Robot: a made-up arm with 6 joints. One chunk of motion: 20 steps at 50 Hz.
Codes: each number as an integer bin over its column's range. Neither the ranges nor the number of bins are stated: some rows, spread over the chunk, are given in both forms.
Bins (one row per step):
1: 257 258 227 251 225 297
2: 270 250 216 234 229 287
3: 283 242 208 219 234 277
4: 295 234 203 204 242 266
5: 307 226 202 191 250 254
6: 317 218 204 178 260 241
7: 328 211 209 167 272 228
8: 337 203 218 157 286 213
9: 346 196 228 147 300 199
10: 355 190 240 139 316 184
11: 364 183 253 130 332 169
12: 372 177 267 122 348 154
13: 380 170 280 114 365 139
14: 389 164 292 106 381 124
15: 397 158 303 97 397 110
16: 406 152 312 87 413 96
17: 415 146 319 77 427 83
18: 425 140 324 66 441 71
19: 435 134 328 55 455 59
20: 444 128 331 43 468 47
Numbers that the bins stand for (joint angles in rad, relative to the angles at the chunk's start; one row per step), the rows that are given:
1: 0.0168 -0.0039 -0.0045 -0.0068 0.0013 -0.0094
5: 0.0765 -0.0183 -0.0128 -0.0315 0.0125 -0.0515
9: 0.1230 -0.0318 -0.0041 -0.0496 0.0350 -0.1053
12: 0.1541 -0.0403 0.0088 -0.0599 0.0566 -0.1493
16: 0.1947 -0.0516 0.0238 -0.0742 0.0859 -0.2061
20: 0.2400 -0.0624 0.0301 -0.0923 0.1106 -0.2540
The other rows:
2: 0.0323 -0.0075 -0.0081 -0.0138 0.0031 -0.0192
3: 0.0478 -0.0111 -0.0108 -0.0200 0.0053 -0.0290
4: 0.0622 -0.0147 -0.0125 -0.0262 0.0089 -0.0397
6: 0.0884 -0.0219 -0.0121 -0.0368 0.0170 -0.0642
7: 0.1015 -0.0250 -0.0105 -0.0414 0.0224 -0.0769
8: 0.1123 -0.0286 -0.0075 -0.0455 0.0287 -0.0916
10: 0.1338 -0.0345 -0.0002 -0.0529 0.0422 -0.1200
11: 0.1445 -0.0376 0.0042 -0.0566 0.0494 -0.1346
13: 0.1636 -0.0435 0.0132 -0.0632 0.0643 -0.1640
14: 0.1744 -0.0462 0.0171 -0.0664 0.0715 -0.1787
15: 0.1839 -0.0489 0.0208 -0.0701 0.0787 -0.1924
17: 0.2054 -0.0543 0.0261 -0.0784 0.0922 -0.2188
18: 0.2173 -0.0570 0.0278 -0.0829 0.0985 -0.2305
19: 0.2293 -0.0597 0.0291 -0.0874 0.1048 -0.2423

